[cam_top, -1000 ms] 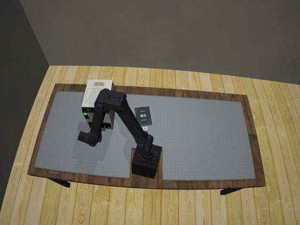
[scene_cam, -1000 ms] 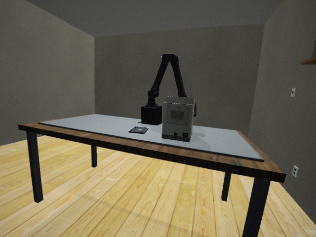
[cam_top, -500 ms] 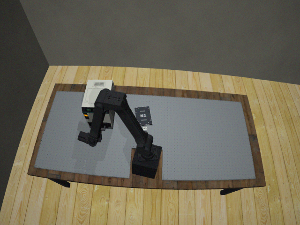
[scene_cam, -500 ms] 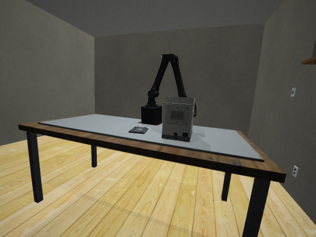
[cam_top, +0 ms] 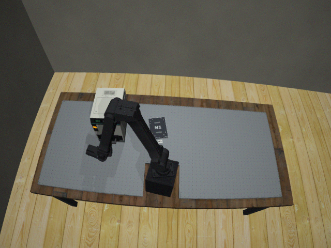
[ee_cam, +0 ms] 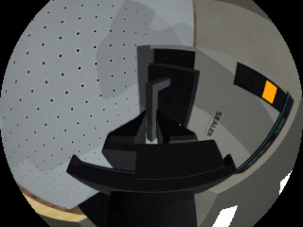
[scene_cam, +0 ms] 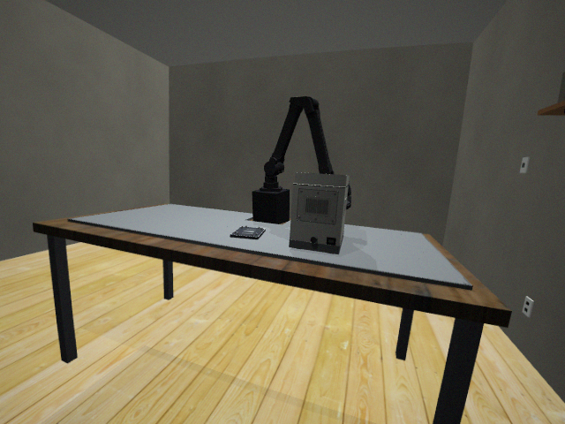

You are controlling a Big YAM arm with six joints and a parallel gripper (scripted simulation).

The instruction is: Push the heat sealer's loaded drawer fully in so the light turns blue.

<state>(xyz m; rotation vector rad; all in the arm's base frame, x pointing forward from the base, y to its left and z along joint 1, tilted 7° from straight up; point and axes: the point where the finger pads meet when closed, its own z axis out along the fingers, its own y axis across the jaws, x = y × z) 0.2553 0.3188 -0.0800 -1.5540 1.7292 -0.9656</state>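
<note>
Right now my hand is 100 mm short of the sealer drawer, 20 mm to the left of it and 10 mm above it.
</note>
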